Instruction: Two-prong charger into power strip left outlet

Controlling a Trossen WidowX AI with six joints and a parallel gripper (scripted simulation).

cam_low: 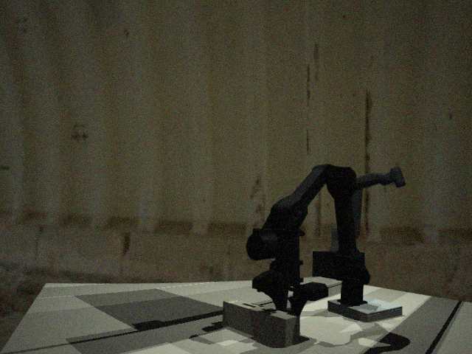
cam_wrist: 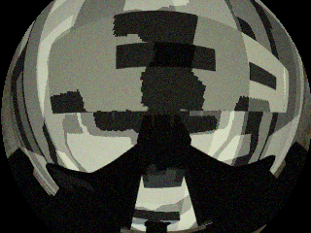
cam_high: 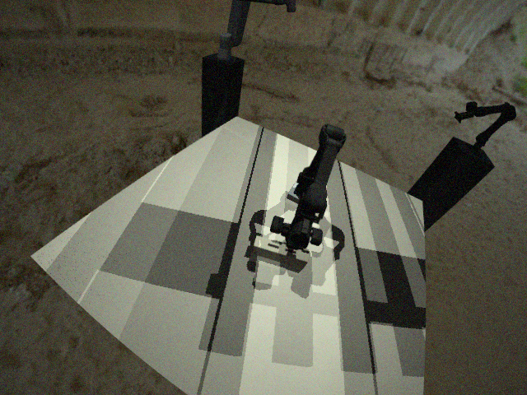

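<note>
My gripper tip is 20 mm short of the charger and 10 mm below it.
</note>
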